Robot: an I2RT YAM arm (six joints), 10 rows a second.
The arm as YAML. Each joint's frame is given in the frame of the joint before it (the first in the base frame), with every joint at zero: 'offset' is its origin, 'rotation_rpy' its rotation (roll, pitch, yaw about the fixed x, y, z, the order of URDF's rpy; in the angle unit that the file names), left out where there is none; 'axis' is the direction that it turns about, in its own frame. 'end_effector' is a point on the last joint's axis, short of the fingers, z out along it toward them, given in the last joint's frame.
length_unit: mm
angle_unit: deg
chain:
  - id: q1
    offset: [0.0, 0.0, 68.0]
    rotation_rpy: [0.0, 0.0, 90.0]
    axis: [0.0, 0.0, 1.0]
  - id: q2
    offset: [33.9, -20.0, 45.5]
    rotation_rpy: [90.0, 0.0, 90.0]
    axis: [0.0, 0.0, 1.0]
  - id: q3
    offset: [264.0, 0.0, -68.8]
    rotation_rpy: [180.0, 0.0, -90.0]
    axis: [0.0, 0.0, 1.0]
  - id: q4
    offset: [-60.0, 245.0, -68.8]
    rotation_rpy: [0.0, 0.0, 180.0]
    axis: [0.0, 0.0, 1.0]
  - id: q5
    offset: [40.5, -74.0, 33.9]
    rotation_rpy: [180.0, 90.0, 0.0]
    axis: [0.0, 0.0, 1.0]
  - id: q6
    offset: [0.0, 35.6, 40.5]
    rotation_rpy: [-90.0, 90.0, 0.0]
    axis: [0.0, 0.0, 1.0]
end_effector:
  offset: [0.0, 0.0, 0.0]
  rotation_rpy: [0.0, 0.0, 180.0]
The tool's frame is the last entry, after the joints.
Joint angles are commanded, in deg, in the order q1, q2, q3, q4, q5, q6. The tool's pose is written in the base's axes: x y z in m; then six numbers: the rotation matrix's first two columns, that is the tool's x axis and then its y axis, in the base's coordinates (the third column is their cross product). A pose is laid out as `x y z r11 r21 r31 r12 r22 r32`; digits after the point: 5 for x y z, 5 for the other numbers.
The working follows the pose.
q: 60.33, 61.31, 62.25, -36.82, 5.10, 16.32
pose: 0.11459 0.19474 0.34495 -0.51160 -0.33260 -0.79224 -0.71484 0.67634 0.17768
Where each joint sits with the arm in this pose, in the base's axes (m; each line is computed from the numbers above, not from the rounded line before):
q1: 0.0000 0.0000 0.0680
q2: -0.0196 0.0342 0.1135
q3: -0.0225 -0.1100 0.3451
q4: 0.0385 0.1360 0.4091
q5: 0.1094 0.1920 0.3985
q6: 0.1146 0.1947 0.3449
the tool: 0.1146 0.1947 0.3449

